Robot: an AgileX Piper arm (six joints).
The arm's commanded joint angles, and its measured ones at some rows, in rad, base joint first. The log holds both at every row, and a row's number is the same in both.
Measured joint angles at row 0:
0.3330, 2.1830, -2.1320, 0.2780, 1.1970, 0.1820
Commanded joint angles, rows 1 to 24:
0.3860, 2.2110, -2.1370, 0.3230, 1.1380, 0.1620
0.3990, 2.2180, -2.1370, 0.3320, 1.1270, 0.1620
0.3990, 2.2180, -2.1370, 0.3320, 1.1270, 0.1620
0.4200, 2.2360, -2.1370, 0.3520, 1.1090, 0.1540
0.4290, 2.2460, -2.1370, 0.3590, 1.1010, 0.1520
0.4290, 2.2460, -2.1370, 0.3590, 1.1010, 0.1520
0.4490, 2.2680, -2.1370, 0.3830, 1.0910, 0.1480
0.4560, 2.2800, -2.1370, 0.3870, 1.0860, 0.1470
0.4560, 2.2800, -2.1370, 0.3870, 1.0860, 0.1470
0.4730, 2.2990, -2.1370, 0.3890, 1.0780, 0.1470
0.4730, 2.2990, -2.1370, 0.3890, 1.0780, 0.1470
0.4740, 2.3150, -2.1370, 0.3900, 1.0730, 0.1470
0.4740, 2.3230, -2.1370, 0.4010, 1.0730, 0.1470
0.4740, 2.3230, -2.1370, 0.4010, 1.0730, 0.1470
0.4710, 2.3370, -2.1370, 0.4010, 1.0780, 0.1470
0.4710, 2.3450, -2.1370, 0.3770, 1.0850, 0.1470
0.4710, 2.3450, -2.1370, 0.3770, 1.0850, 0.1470
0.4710, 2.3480, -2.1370, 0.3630, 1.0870, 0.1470
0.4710, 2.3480, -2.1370, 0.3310, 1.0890, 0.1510
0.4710, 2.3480, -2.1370, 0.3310, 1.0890, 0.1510
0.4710, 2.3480, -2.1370, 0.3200, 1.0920, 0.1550
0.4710, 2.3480, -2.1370, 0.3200, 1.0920, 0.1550
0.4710, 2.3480, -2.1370, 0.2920, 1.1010, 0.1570
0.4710, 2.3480, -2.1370, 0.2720, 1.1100, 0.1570
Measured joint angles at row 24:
0.4740, 2.3490, -2.1320, 0.3220, 1.0970, 0.1660
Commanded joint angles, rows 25 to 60:
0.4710, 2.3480, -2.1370, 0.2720, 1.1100, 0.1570
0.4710, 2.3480, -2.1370, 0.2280, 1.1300, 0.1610
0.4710, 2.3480, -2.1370, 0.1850, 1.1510, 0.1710
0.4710, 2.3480, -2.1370, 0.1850, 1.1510, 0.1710
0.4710, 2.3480, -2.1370, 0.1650, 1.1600, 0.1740
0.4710, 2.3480, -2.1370, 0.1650, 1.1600, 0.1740
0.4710, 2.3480, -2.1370, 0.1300, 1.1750, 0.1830
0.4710, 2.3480, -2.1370, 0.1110, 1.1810, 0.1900
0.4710, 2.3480, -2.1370, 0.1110, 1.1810, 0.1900
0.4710, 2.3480, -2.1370, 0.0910, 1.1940, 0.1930
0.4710, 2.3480, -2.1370, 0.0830, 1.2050, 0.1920
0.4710, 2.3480, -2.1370, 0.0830, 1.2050, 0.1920
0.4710, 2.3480, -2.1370, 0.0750, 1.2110, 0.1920
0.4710, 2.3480, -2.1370, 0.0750, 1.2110, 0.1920
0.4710, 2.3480, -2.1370, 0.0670, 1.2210, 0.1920
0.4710, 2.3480, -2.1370, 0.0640, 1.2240, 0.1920
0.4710, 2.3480, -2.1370, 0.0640, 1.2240, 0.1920
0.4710, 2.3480, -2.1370, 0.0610, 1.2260, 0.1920
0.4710, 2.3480, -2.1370, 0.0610, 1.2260, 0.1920
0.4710, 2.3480, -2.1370, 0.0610, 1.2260, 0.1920
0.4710, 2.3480, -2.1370, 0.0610, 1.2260, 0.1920
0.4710, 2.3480, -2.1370, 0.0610, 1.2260, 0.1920
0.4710, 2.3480, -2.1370, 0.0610, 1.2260, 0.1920
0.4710, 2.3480, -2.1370, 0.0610, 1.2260, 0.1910
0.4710, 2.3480, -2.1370, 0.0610, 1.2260, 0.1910
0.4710, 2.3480, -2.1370, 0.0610, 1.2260, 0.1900
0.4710, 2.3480, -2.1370, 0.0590, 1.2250, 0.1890
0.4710, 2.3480, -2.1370, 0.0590, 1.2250, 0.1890
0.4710, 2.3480, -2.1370, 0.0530, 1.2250, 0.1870
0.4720, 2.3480, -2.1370, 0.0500, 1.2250, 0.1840
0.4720, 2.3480, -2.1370, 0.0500, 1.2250, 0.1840
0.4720, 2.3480, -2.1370, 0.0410, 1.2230, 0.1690
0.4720, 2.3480, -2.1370, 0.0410, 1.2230, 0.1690
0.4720, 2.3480, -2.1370, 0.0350, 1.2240, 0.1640
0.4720, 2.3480, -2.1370, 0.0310, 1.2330, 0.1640
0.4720, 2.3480, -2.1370, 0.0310, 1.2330, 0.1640
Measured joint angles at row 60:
0.4740, 2.3500, -2.1320, 0.0500, 1.2230, 0.1770
